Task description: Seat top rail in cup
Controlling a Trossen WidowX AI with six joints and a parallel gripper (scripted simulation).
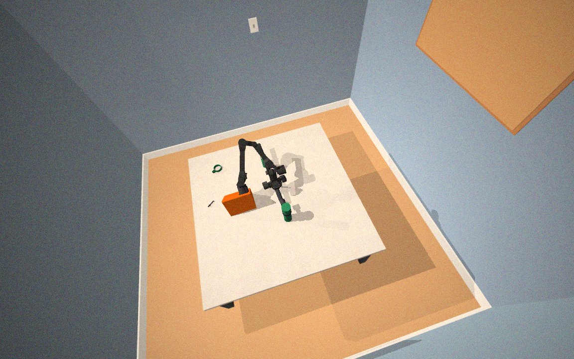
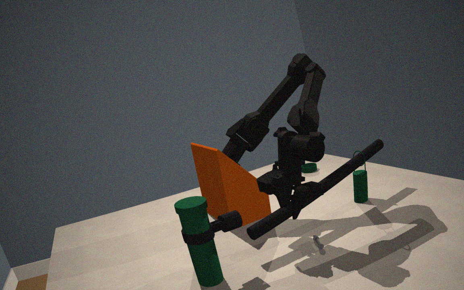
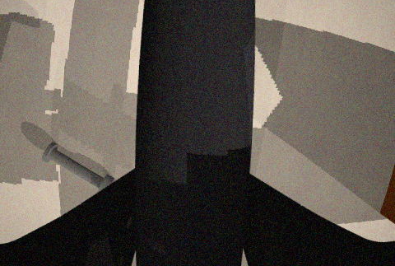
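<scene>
Now: gripper tip 70 mm short of the small grey bolt, 60 mm above it and 40 mm to the right of it. From my gripper tip the other things lie so: green band 490 mm behind, 340 mm to the left, 60 mm below; small green post 290 mm to the left, 60 mm behind, 30 mm above.
</scene>
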